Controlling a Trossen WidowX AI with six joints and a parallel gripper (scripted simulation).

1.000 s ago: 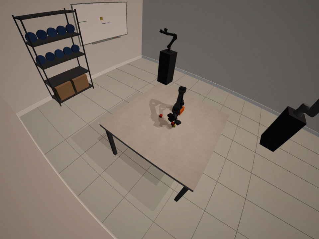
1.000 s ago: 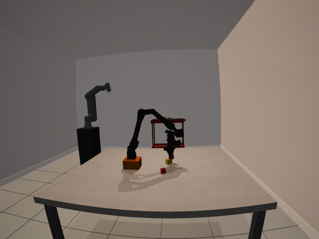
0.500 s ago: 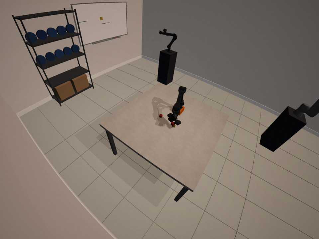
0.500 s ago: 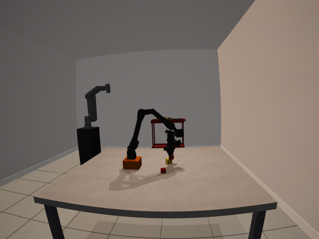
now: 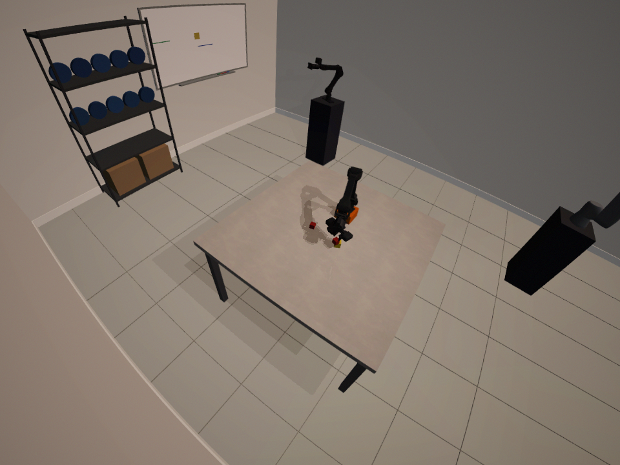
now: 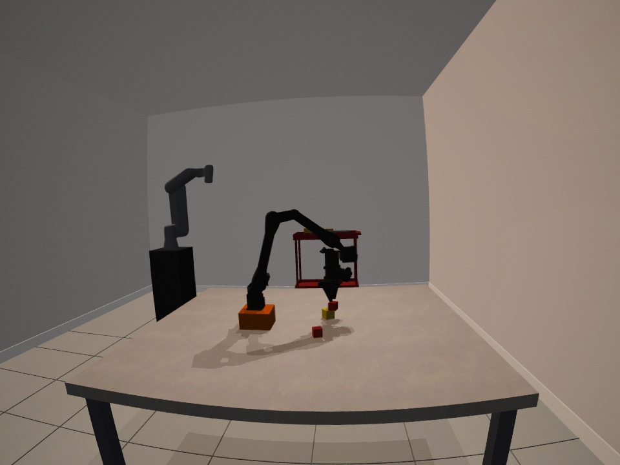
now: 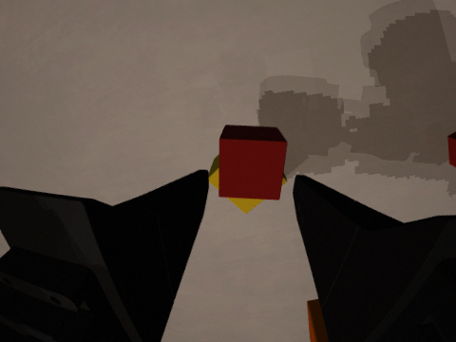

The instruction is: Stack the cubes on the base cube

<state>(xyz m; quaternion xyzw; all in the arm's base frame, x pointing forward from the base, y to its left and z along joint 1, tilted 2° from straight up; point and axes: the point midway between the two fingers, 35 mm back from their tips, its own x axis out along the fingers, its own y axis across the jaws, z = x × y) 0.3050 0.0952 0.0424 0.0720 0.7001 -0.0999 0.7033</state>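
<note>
Now: gripper tip 20 mm past the yellow base cube, 10 mm to the right of it and 60 mm above it.
</note>
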